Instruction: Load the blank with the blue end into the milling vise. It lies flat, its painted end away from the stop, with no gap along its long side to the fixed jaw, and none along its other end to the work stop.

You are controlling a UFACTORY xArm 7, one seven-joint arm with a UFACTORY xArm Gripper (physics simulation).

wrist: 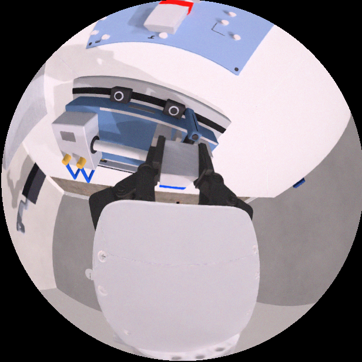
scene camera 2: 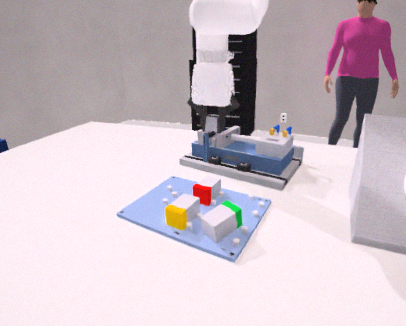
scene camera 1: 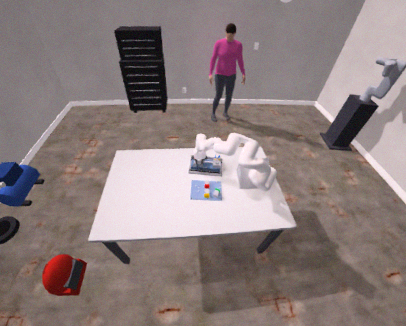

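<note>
My gripper point(scene camera 1: 199, 162) point(scene camera 2: 212, 125) point(wrist: 179, 149) is shut on the blank with the blue end point(scene camera 2: 213, 121) point(wrist: 180, 165), with a finger on each side. In the wrist view its blue end faces away from the work stop point(scene camera 2: 205, 146) point(wrist: 193, 129), a blue post with a dark rod. The blank is at the jaw end of the milling vise point(scene camera 1: 212, 171) point(scene camera 2: 270, 161) point(wrist: 127, 131). The movable jaw point(scene camera 2: 231, 134) is on the rod side. The fingers and jaws hide the blank's lower part, so I cannot tell its height or whether it touches the fixed jaw or stop.
A blue board point(scene camera 1: 196, 195) point(scene camera 2: 145, 205) point(wrist: 250, 42) carries blanks with red point(scene camera 2: 202, 194), yellow point(scene camera 2: 176, 217) and green point(scene camera 2: 232, 212) ends and several white pegs. The vise's grey drive block point(scene camera 2: 274, 145) point(wrist: 76, 137) has yellow fittings and blue hoses. Two black clamps point(wrist: 121, 95) point(wrist: 173, 109) sit on its base.
</note>
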